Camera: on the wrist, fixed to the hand. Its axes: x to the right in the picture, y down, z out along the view.
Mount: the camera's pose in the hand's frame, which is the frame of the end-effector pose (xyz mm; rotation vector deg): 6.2 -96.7 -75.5 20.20 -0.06 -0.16
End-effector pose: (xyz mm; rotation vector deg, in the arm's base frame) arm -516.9 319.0 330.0 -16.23 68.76 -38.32
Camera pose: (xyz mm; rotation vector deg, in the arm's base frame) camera -616.9 250.7 350.4 0.59 60.66 -49.71
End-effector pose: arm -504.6 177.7 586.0 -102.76 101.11 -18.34
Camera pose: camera -466.5 147.6 698.8 -88.40 91.05 -33.89
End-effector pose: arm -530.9 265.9 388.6 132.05 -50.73 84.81
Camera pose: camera -524.4 378.3 437.7 -144.04 37.53 -99.25
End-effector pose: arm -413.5 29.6 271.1 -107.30 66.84 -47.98
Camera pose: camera -433.2 32.6 392.3 -90.81 54.13 -55.80
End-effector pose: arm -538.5 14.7 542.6 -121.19 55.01 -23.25
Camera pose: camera -527.4 12.4 664.9 -102.95 46.85 -30.57
